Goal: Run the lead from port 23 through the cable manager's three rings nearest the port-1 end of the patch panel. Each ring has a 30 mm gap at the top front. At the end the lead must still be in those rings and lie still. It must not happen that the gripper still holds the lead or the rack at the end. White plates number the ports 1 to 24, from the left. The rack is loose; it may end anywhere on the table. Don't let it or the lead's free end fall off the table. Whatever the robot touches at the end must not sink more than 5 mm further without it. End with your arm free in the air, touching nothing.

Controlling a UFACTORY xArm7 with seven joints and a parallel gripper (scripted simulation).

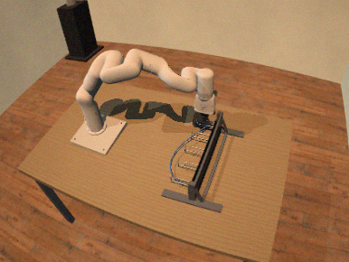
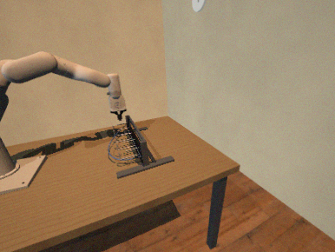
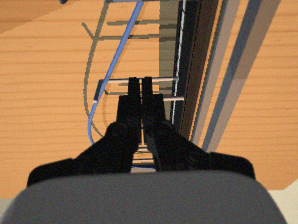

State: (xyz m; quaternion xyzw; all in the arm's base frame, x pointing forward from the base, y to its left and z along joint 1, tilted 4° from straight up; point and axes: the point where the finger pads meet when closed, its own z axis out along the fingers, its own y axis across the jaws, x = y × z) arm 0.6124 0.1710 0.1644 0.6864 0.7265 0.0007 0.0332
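Right now the dark rack is 7 cm ahead of my hand, 15 cm to the right of it and 10 cm below it.
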